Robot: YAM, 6 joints.
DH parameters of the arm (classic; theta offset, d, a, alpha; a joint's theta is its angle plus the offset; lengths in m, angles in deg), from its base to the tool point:
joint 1: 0 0.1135 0.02 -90
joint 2: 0 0 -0.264 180
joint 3: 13.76 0 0.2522 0
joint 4: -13.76 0 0.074 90
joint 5: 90 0 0 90
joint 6: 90 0.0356 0 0
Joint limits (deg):
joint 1: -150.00..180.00
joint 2: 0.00..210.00
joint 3: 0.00..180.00
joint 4: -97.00..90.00
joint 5: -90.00..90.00
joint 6: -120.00..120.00
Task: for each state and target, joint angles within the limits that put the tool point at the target. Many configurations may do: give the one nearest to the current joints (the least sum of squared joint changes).
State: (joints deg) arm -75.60 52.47 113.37 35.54 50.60 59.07
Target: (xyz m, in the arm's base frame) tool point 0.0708 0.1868 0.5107
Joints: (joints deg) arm -119.18 12.41 76.84 32.52 55.23 59.07
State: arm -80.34 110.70 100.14 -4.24 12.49 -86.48
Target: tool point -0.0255 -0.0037 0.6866
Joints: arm -83.49 63.96 127.18 2.97 46.34 -86.48
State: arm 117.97 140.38 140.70 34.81 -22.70 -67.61
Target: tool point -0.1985 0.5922 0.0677
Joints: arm 107.42 169.80 136.34 29.47 -19.94 -67.61
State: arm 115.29 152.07 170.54 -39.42 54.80 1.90
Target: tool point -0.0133 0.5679 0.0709
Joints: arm 94.33 168.44 152.59 -51.16 56.33 1.90
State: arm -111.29 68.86 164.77 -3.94 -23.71 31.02
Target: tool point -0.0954 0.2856 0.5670
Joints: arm -68.88 32.05 140.49 -38.94 -23.00 31.02
